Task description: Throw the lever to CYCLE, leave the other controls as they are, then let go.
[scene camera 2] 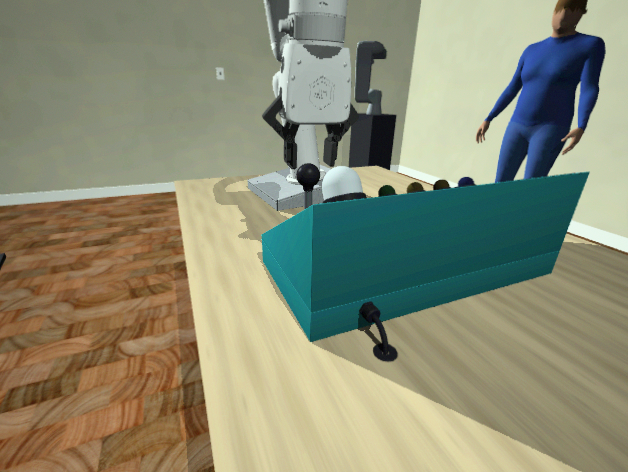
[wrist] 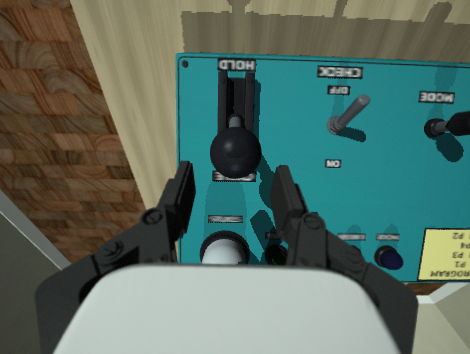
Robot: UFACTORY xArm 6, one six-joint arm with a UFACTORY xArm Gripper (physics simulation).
The pictures show: my gripper and a black ball knob.
